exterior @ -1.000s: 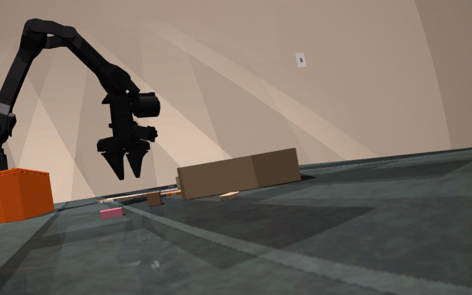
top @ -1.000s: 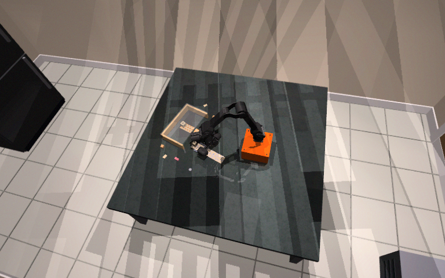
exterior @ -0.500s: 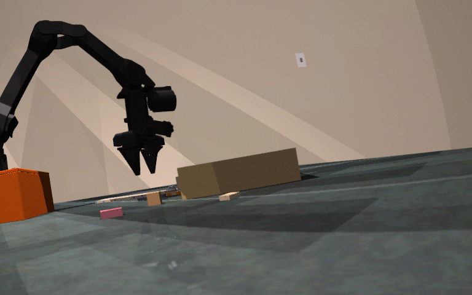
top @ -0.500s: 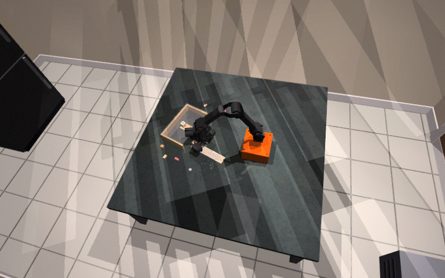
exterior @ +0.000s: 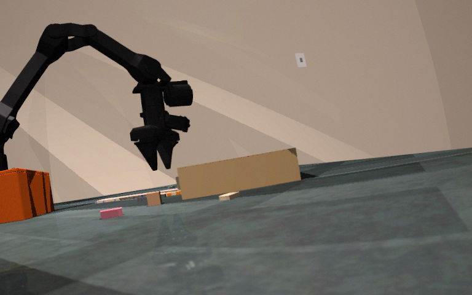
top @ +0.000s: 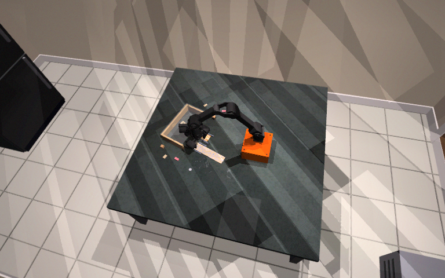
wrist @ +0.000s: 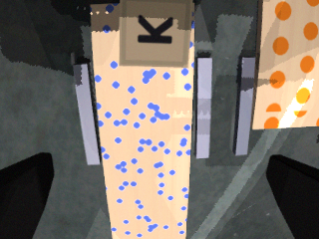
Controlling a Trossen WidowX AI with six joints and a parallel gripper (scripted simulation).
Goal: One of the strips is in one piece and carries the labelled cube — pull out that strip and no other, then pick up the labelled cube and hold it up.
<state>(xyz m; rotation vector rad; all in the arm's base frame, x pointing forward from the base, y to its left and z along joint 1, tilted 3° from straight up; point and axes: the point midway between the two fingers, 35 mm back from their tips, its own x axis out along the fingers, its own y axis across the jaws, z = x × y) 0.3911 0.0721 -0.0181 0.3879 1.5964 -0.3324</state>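
My gripper tip is 20 mm short of the orange-dotted strip, 100 mm to the left of it and 60 mm above it.
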